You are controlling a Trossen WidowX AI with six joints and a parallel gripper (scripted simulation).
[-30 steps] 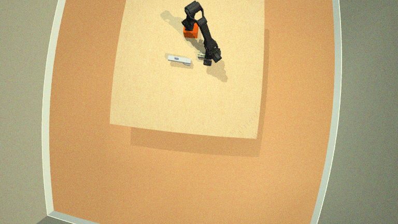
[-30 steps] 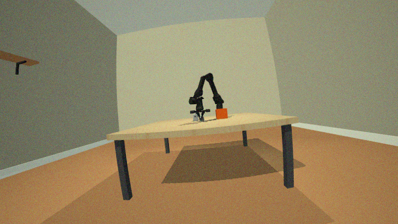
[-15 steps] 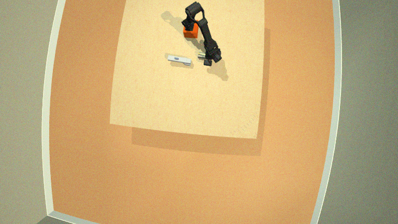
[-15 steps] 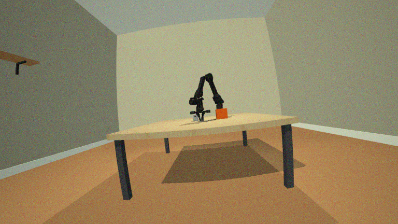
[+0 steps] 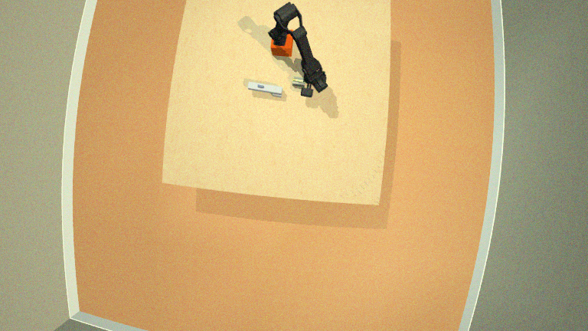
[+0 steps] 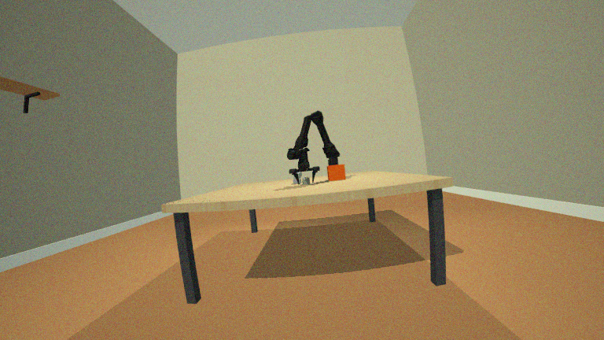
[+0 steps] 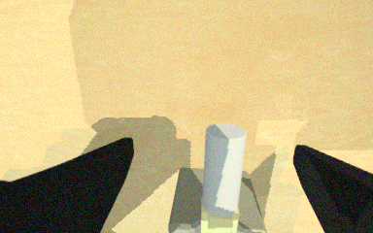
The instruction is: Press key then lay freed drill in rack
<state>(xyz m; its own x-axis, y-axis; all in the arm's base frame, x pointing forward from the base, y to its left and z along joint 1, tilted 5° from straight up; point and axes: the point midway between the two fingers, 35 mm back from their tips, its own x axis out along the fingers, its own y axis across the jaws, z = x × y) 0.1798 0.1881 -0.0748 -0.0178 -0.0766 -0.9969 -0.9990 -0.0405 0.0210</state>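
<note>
Right now the grey block is 5 cm to the right of my gripper tip and 1 cm above it. From my gripper tip the other things lie so: bluish-purple key (24 cm to the right, 9 cm ahead, 5 cm above).
</note>
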